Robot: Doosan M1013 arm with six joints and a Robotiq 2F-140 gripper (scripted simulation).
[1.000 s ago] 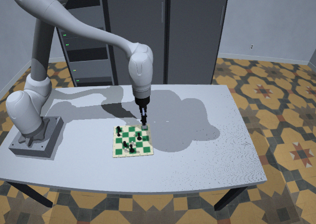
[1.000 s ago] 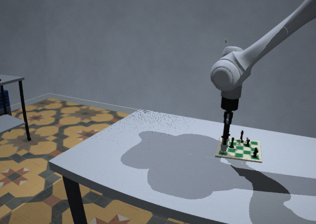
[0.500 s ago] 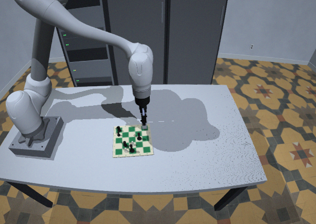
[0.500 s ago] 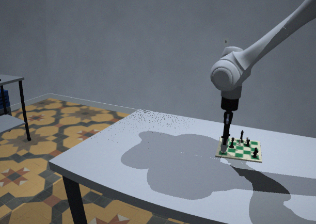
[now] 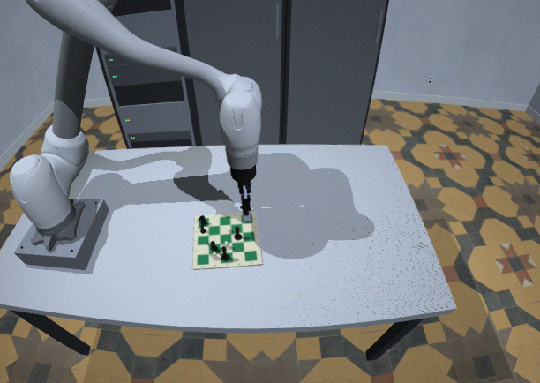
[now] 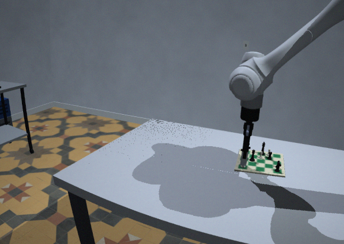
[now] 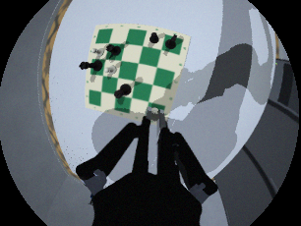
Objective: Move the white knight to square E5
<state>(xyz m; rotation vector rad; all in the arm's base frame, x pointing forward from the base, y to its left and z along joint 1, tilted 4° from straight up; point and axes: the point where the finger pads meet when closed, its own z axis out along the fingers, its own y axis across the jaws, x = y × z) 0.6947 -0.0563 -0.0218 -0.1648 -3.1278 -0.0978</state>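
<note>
The white knight is 30 mm below my hand. From my hand the other things lie so: green-and-cream chessboard: 80 mm behind, 70 mm to the right, 50 mm below.
</note>
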